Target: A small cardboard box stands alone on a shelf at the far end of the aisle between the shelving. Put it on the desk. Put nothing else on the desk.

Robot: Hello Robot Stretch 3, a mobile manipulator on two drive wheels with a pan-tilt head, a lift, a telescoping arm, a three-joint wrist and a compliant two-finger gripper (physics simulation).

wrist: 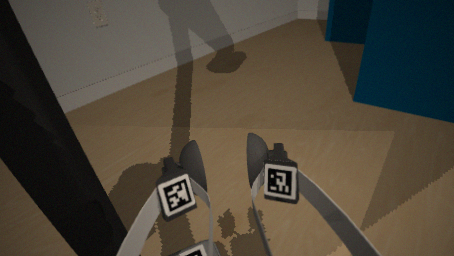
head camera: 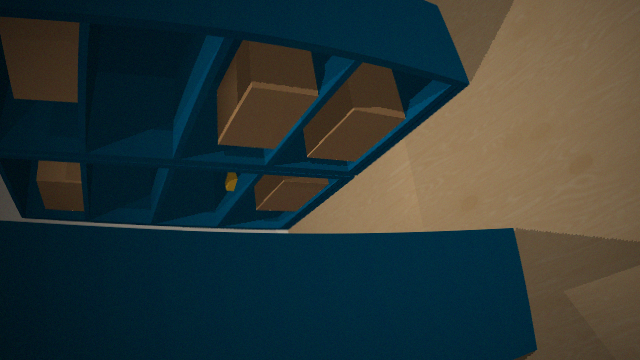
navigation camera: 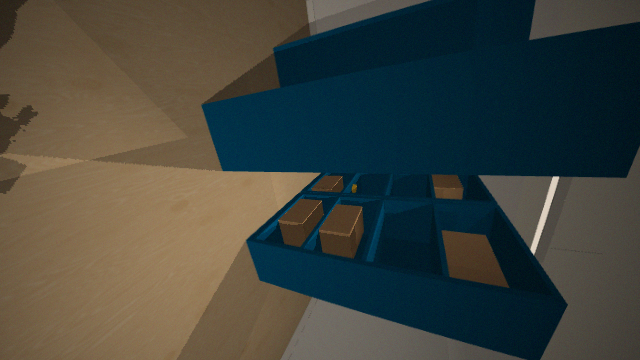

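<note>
Several cardboard boxes sit in separate compartments of a blue shelving unit. One box looks small; another box sits in the same row. Two larger boxes are in neighbouring compartments. A box shows a broad flat face. I cannot tell which, if any, is the task's box. The desk does not show. My gripper is open and empty above the wooden floor, away from the boxes.
A yellow object is in one compartment. A blue panel stands nearer, with another blue panel beyond it. In the wrist view, blue shelving is at right, a wall behind, and a black post at left.
</note>
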